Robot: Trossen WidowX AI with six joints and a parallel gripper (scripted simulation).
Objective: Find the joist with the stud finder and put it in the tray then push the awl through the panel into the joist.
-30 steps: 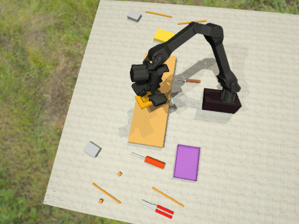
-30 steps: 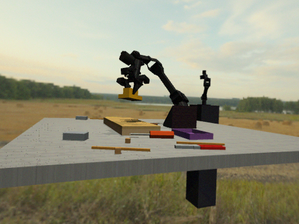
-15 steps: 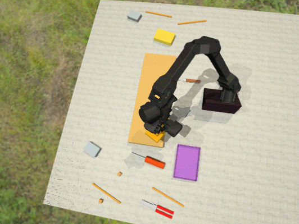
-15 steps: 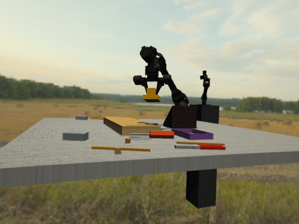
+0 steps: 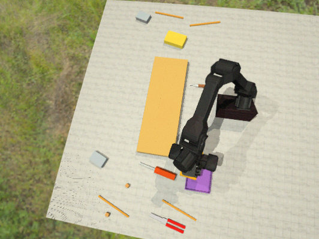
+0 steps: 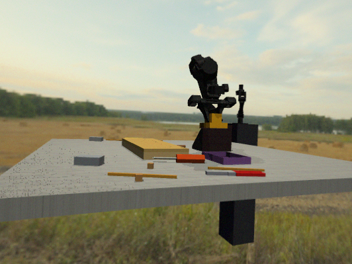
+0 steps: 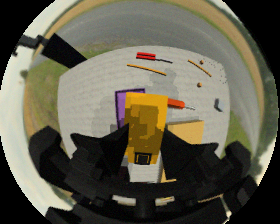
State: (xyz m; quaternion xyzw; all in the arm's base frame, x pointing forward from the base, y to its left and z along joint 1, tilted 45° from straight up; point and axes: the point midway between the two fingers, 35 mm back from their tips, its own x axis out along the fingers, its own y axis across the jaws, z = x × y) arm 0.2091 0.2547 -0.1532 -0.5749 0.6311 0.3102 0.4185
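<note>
The purple tray is 4 cm behind my gripper tip, 2 cm to the left of it and 13 cm below it. From my gripper tip the other things lie so: yellow block: 15 cm ahead, 69 cm to the right, 13 cm below; awl: 1 cm behind, 43 cm to the right, 14 cm below; yellow stud finder: 2 cm to the right, 2 cm above.
</note>
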